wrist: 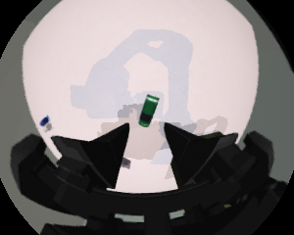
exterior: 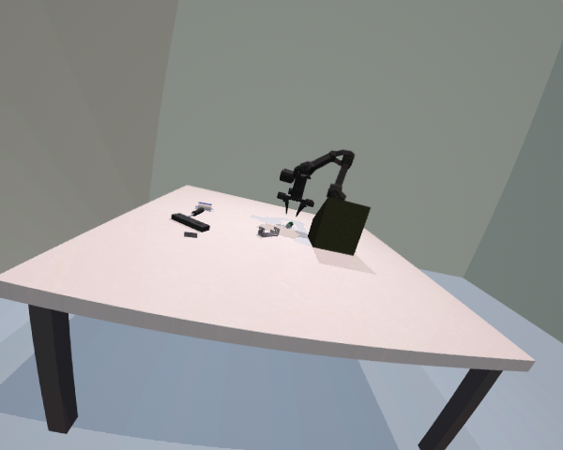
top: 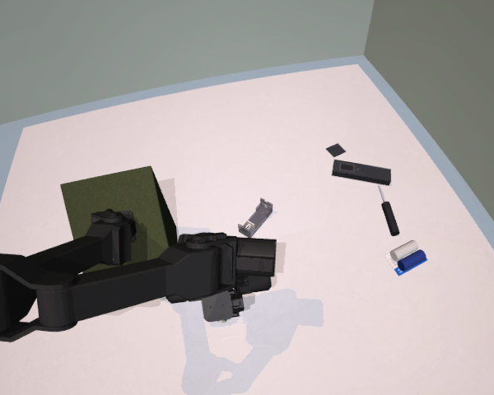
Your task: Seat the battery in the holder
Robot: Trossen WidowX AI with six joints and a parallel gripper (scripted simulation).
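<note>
The green battery lies 1 cm behind my gripper tip, 1 cm to the right of it and 5 cm below it. Also, from my gripper tip: black remote 41 cm ahead, 31 cm to the left, 5 cm below; then screwdriver 43 cm ahead, 19 cm to the left, 5 cm below; then blister card 43 cm ahead, 4 cm to the left, 5 cm below.
</note>
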